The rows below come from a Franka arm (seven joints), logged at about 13 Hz.
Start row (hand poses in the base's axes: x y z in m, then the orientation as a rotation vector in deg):
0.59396, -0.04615, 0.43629, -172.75, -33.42, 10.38
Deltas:
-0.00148, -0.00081, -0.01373, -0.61, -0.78, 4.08
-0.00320, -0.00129, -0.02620, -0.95, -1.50, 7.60
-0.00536, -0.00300, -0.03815, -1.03, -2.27, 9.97
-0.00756, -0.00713, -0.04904, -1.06, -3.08, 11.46
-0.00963, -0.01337, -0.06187, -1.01, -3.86, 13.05
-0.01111, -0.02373, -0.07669, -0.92, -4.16, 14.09
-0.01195, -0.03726, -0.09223, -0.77, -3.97, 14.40
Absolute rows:
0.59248, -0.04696, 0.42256, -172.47, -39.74, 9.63
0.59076, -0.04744, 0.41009, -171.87, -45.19, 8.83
0.58860, -0.04915, 0.39814, -171.30, -48.85, 7.81
0.58640, -0.05328, 0.38725, -170.95, -51.18, 6.66
0.58433, -0.05952, 0.37442, -170.44, -53.64, 5.52
0.58285, -0.06988, 0.35960, -169.99, -55.21, 5.08
0.58201, -0.08341, 0.34406, -169.67, -55.63, 5.34

